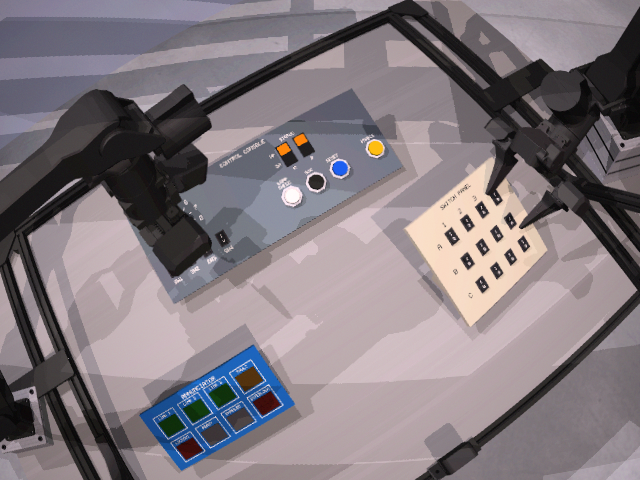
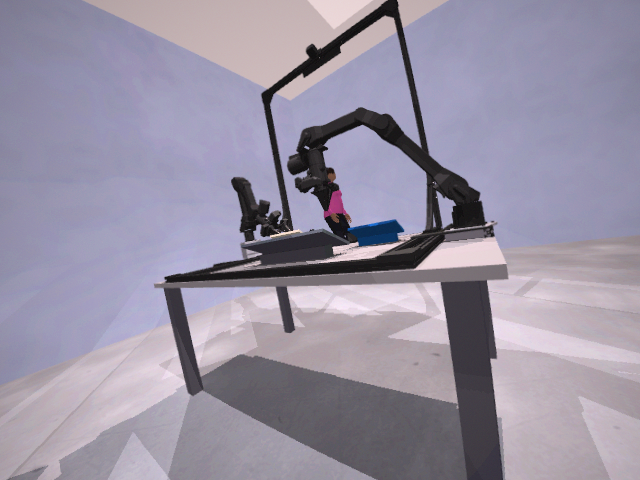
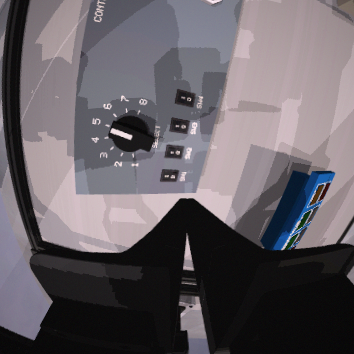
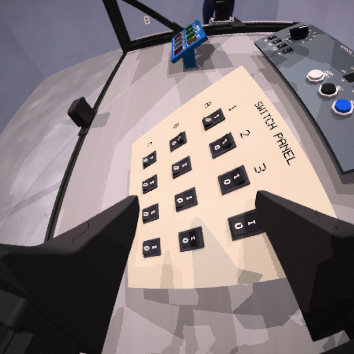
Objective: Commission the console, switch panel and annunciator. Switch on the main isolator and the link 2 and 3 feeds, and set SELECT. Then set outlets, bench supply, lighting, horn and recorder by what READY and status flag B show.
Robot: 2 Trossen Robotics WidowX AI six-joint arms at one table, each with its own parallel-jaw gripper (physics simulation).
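Places are measured from the left arm's base along level axes (x ahead, y left, z up), in metres.
Pixels of known places: left gripper, between the fingertips: (image 1: 168,238) (image 2: 326,211) (image 3: 185,204); right gripper, between the fingertips: (image 1: 503,211) (image 4: 197,199); left arm's base, origin of its link: (image 1: 17,419) (image 2: 470,226) (image 4: 221,18); right arm's base, origin of its link: (image 1: 627,122) (image 2: 250,241).
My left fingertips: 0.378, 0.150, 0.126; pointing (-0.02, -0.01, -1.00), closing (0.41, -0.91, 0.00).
Observation:
Ahead of a thing's pixels: the offset from my left fingertips to its top centre, as dx, dy, dz. Level surfaces: height alone.
The grey control console @[+0.140, +0.084, -0.053] (image 1: 258,206) (image 2: 294,241) (image 3: 130,60) (image 4: 305,55) has orange upper STATUS lamps (image 1: 292,144) and dark lower ones. Its SELECT knob @[+0.007, +0.058, -0.053] (image 3: 131,134) points toward 4 and 5; I cannot tell which. Switch positions are too small to read surely. The cream switch panel (image 1: 429,235) (image 4: 280,200) carries rows A to C of rockers. The blue annunciator @[-0.022, -0.210, -0.071] (image 1: 145,414) (image 2: 379,225) (image 3: 285,215) (image 4: 189,42) has dim tiles. My left gripper (image 3: 185,204) is shut and empty above the console's left end. My right gripper (image 1: 503,210) (image 4: 197,199) is open over the panel's far columns.
The console bears a white button @[+0.179, +0.053, -0.086] (image 1: 292,196), a black button @[+0.220, +0.063, -0.086] (image 1: 315,181), a blue button @[+0.260, +0.073, -0.086] (image 1: 339,168) and a yellow button @[+0.324, +0.089, -0.086] (image 1: 375,148). A black frame (image 1: 310,49) borders the table @[dz -0.152] (image 2: 465,253). A person in pink (image 2: 336,201) stands beyond the table.

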